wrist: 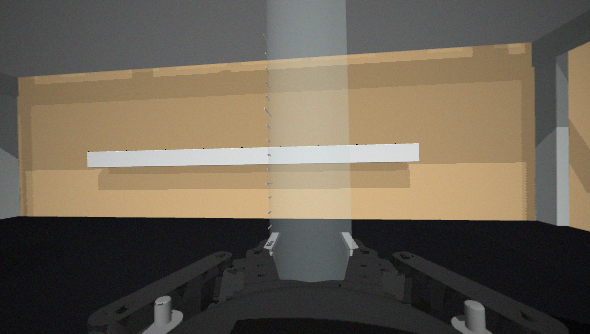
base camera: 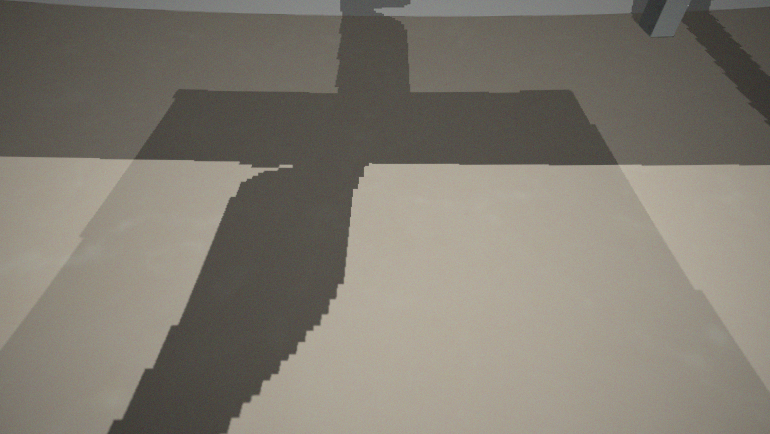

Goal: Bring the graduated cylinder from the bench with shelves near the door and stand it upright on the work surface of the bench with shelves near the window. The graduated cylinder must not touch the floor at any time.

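Frame: origin at the arm's base, x ahead, y left, z up, level; centimetres.
Where they show: gripper, fingertip midpoint: (wrist: 310,245).
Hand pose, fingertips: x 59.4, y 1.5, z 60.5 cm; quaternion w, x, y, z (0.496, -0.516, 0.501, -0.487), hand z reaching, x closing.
Observation:
After its pixels a point has its place.
The graduated cylinder (wrist: 308,120) @(x 53.2, y 1.4, z 68.4 cm) is a clear, pale bluish tube with small tick marks along its left side. It stands upright in the middle of the wrist view, and its top end is out of view. My gripper (wrist: 310,245) @(x 59.4, y 1.5, z 60.5 cm) is shut on it, with one light fingertip pad against each side of the tube. The cylinder's base is hidden. Behind it are the tan back panel (wrist: 200,120) @(x 108.2, y 35.5, z 80.6 cm) of the bench and its black work surface (wrist: 125,240) @(x 84.8, y 39.4, z 51.7 cm). The cylinder and the gripper do not show in the base camera view.
A white horizontal bar (wrist: 175,158) @(x 100.3, y 38.6, z 68.8 cm) runs across the tan panel behind the cylinder. A grey upright post (wrist: 562,150) @(x 97.3, y -54.2, z 68.7 cm) stands at the right of the wrist view. In the base camera view, the beige floor (base camera: 485,242) @(x 42.7, y -10.8, z -39.7 cm) carries dark shadows, and a grey leg (base camera: 668,18) @(x 93.5, y -50.2, z -36.5 cm) stands at the upper right.

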